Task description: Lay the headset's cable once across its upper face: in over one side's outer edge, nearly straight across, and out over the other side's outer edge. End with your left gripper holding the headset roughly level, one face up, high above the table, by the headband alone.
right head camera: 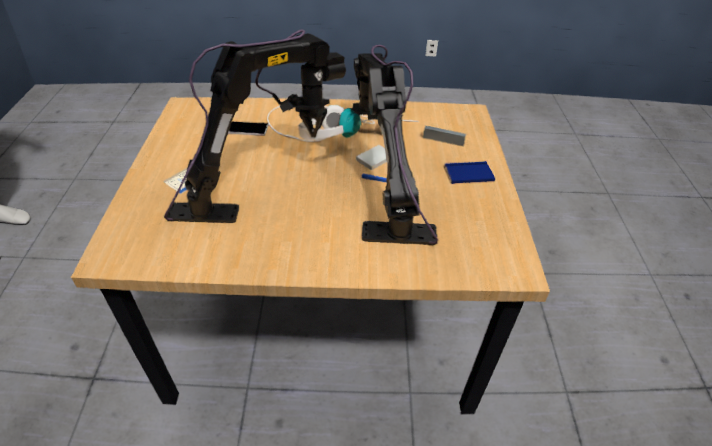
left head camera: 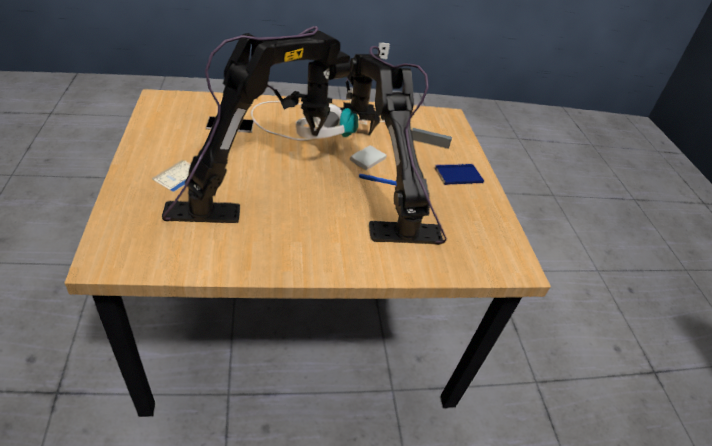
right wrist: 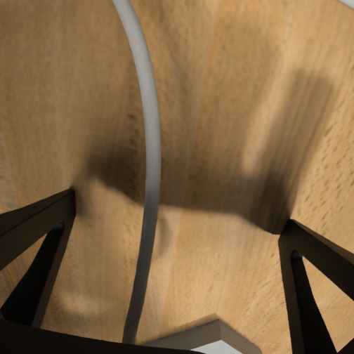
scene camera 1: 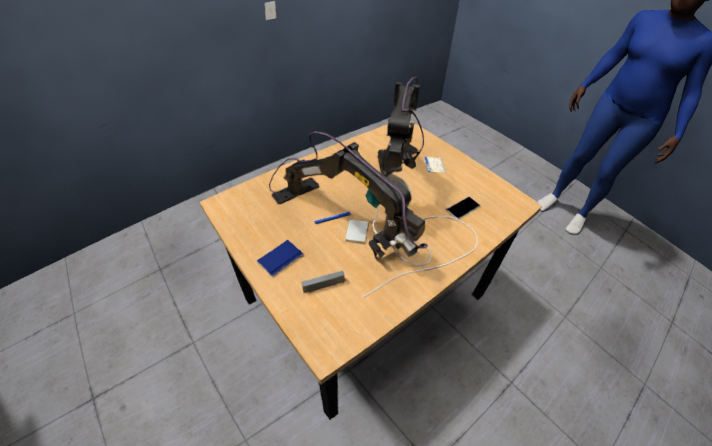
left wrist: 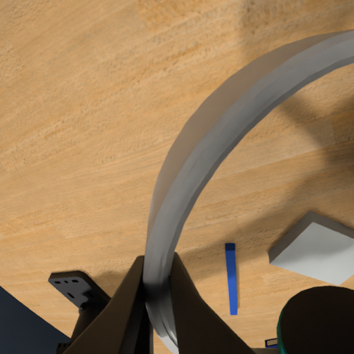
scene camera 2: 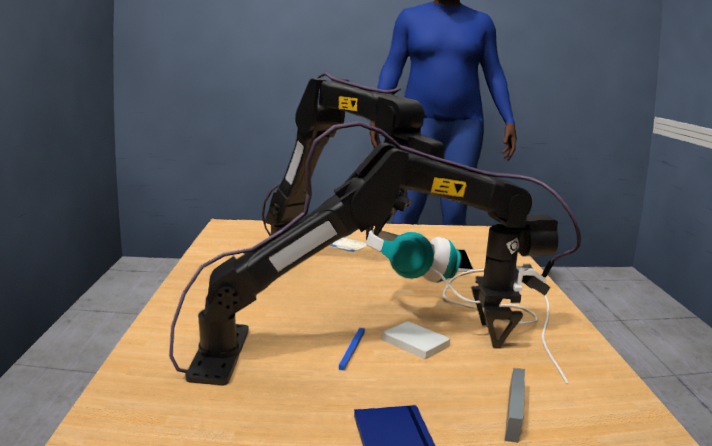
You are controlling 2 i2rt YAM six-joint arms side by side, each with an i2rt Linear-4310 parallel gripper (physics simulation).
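Places are measured from the left arm's base along level axes (x left, y ahead, z down), in millimetres.
Pixels of known places: left gripper, between the fingertips: (right head camera: 314,136) (left head camera: 315,135) (scene camera 2: 370,241); right gripper, between the fingertips: (right head camera: 367,133) (left head camera: 355,133) (scene camera 1: 387,253) (scene camera 2: 490,335); left arm's base, origin of its link: (right head camera: 202,213) (left head camera: 201,213); right arm's base, origin of its link: (right head camera: 399,234) (left head camera: 405,233) (scene camera 1: 295,191) (scene camera 2: 219,353).
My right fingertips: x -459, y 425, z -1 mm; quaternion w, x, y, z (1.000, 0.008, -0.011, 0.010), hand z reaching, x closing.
For each thing: its top centre in the pictures, then the offset to it from my right fingertips.
- teal ear cup, centre of its top: (scene camera 2: 403,238) (left head camera: 352,116) (right head camera: 351,116) (scene camera 1: 371,186) dx +52, dy -170, dz -168 mm
- pale grey box, centre of its top: (scene camera 2: 416,335) (right head camera: 375,155) (left head camera: 368,155) (scene camera 1: 357,230) dx -25, dy -144, dz -14 mm
- blue pen, centre of its top: (scene camera 2: 352,345) (right head camera: 385,178) (left head camera: 382,179) (scene camera 1: 332,216) dx -55, dy -257, dz -9 mm
- grey bar, centre of its top: (scene camera 2: 518,391) (scene camera 1: 323,278) (right head camera: 445,130) (left head camera: 432,133) dx -257, dy -24, dz -39 mm
- navy notebook, centre of its top: (scene camera 2: 396,435) (right head camera: 469,170) (left head camera: 459,172) (scene camera 1: 280,256) dx -317, dy -203, dz -11 mm
- black phone, centre of its top: (scene camera 2: 455,258) (left head camera: 230,123) (right head camera: 245,127) (scene camera 1: 463,206) dx +420, dy +10, dz -7 mm
- paper packet, centre of its top: (scene camera 2: 344,242) (left head camera: 178,175) (right head camera: 187,177) (scene camera 1: 435,164) dx +546, dy -268, dz +0 mm
My left gripper (left head camera: 315,131) (right head camera: 313,133) (left wrist: 158,264) is shut on the white headband (left wrist: 200,155) of the headset and holds it above the table. A teal ear cup (left head camera: 348,121) (right head camera: 349,121) (scene camera 1: 372,197) (scene camera 2: 410,255) points toward the right arm; the other cup shows behind it in scene camera 2. The white cable (left head camera: 253,112) (scene camera 1: 475,236) (scene camera 2: 546,336) loops on the table, its free end beyond the right gripper. My right gripper (scene camera 2: 490,335) (right wrist: 182,216) is open and low, pointing down; the cable also passes between its fingers in the right wrist view (right wrist: 152,125), ungripped. The headset's upper face is partly hidden.
A pale grey box (left head camera: 368,157) (scene camera 2: 416,338) and a blue pen (scene camera 1: 332,218) (scene camera 2: 351,348) lie near the headset. A grey bar (scene camera 1: 323,282) and navy notebook (scene camera 1: 280,257) lie farther right in the head views. A black phone (scene camera 1: 462,207) and a paper packet (scene camera 1: 435,164) lie left.
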